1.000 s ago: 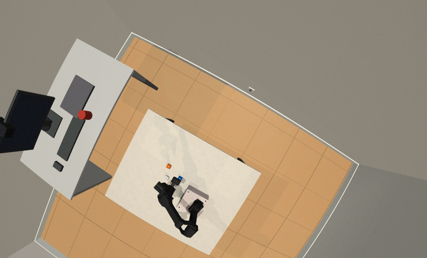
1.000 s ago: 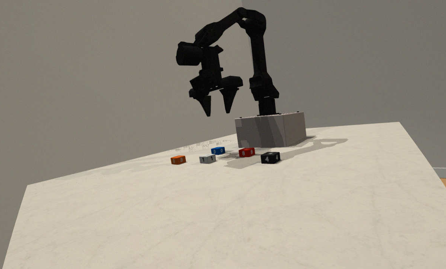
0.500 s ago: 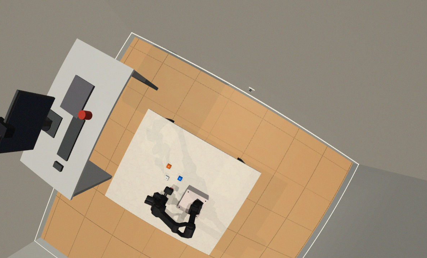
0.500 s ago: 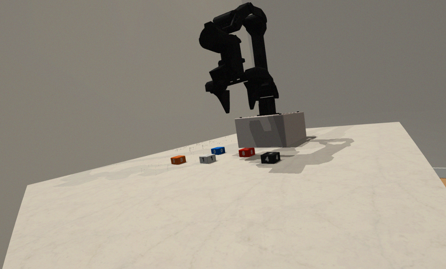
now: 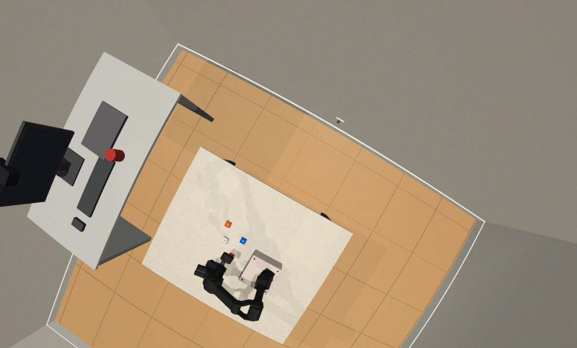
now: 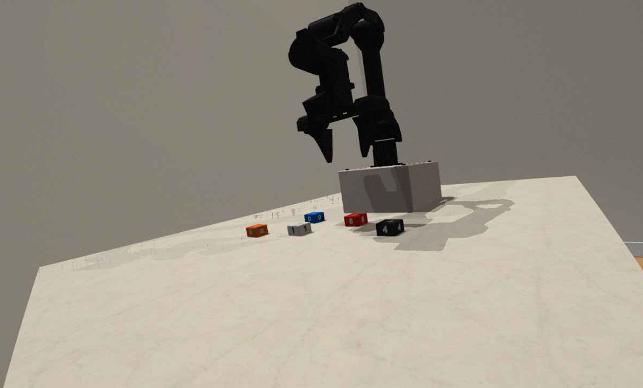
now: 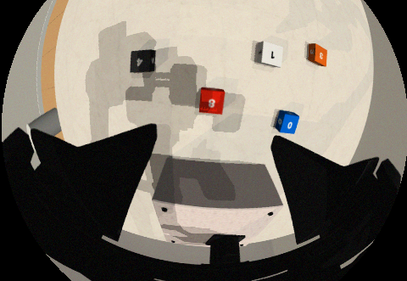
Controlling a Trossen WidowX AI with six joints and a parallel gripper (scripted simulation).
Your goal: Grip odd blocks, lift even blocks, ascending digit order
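Right now the blue block is 130 mm to the right of my gripper tip and 120 mm below it. Round my gripper tip: black block 30 mm ahead, 110 mm to the left, 120 mm below; then white block 90 mm ahead, 60 mm to the right, 120 mm below; then red block 120 mm below.
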